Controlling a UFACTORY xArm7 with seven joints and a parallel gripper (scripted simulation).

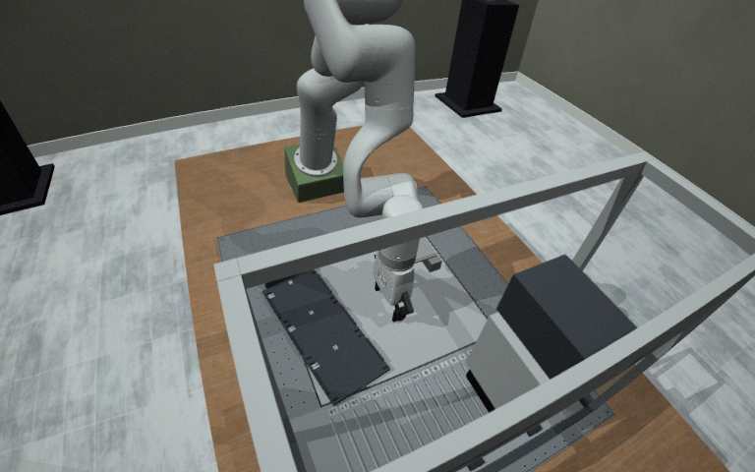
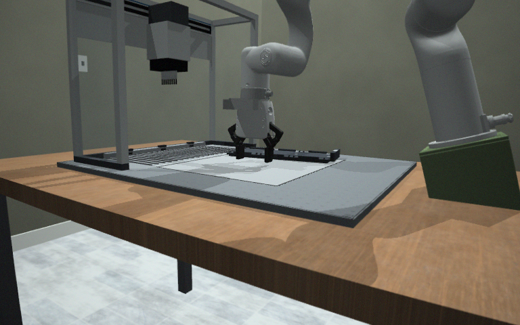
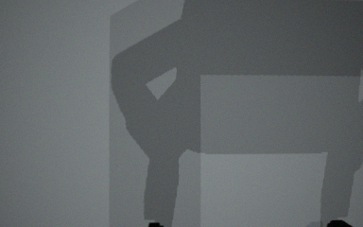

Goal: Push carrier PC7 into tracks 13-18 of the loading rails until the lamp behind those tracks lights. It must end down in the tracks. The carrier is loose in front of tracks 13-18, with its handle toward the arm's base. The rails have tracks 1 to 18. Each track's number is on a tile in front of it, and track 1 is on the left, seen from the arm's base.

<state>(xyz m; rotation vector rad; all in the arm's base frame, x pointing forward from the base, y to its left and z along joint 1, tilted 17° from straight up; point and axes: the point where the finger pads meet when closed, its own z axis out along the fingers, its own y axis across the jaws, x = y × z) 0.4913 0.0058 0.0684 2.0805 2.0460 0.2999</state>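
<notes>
The carrier PC7 is 17 cm to the right of my hand.
</notes>
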